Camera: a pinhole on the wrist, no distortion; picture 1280 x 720 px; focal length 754.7 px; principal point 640.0 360.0 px. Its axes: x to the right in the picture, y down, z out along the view. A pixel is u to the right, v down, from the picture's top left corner.
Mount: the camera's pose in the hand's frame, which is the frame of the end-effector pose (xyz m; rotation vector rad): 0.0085 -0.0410 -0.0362 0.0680 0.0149 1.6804
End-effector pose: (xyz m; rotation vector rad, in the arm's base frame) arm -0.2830 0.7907 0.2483 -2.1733 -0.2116 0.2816
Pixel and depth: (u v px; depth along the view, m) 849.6 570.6 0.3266
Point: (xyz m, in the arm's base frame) -0.4357 0.9865 0.0659
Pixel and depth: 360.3 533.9 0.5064
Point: -0.4828 1.2868 0.2004
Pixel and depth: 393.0 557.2 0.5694
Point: -0.5284 1.3321 0.1710
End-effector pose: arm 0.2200 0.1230 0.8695 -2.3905 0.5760 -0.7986
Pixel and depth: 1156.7 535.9 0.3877
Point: 0.3465 0.1511 0.4637
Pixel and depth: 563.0 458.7 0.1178
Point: 0.2861 0.1961 0.8507
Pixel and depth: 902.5 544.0 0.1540
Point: 0.2783 0.1786 0.7750
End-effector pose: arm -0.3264 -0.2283 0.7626 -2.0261 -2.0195 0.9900
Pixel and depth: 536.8 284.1 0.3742
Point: -0.5890 -0.2710 0.5272
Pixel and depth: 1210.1 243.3 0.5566
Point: -0.2910 -0.3853 0.1320
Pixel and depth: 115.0 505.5 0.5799
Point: -0.9994 -0.3949 0.5973
